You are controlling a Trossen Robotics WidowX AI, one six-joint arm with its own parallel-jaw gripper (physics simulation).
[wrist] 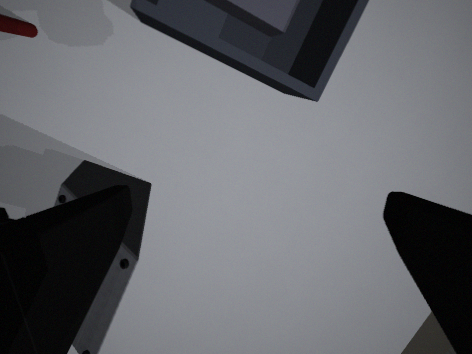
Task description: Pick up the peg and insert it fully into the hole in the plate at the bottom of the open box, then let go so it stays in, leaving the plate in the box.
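Frame: origin at the arm's base, x ahead, y up, z right, level; centimetres.
Where they show: gripper, fingertip midpoint: (258,201).
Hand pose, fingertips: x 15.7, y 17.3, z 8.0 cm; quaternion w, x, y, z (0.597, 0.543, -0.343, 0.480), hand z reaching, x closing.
Note:
Things, the pixels of their centre, and the offset from my fingertips. "spot": a spot on its surface instead.
- red peg, body centre: (12,25) dx +1.9, dy -25.5, dz -18.8 cm
- dark blue-grey open box, surface spot: (225,48) spot: dx +6.3, dy -19.7, dz +0.1 cm
- lighter grey plate, surface spot: (275,12) spot: dx +11.6, dy -23.7, dz +4.4 cm
The red peg (19,26) shows in part at the upper left edge, its rounded end pointing right. The dark blue-grey open box (225,48) is cut off by the top edge; its near wall and one corner show. Part of the lighter grey plate (275,12) shows inside the box; its hole is out of view. My gripper (258,201) is wide open and empty, with one black finger at the left and one at the right. In the picture, the box lies above the gap between the fingers and the peg lies up and left of the left finger.
A dark block with a grey, screwed side plate (107,300) stands behind the left finger at the lower left. Grey shadows fall on the pale surface at the left and upper left. A brownish patch (427,340) shows at the lower right, beside the right finger.

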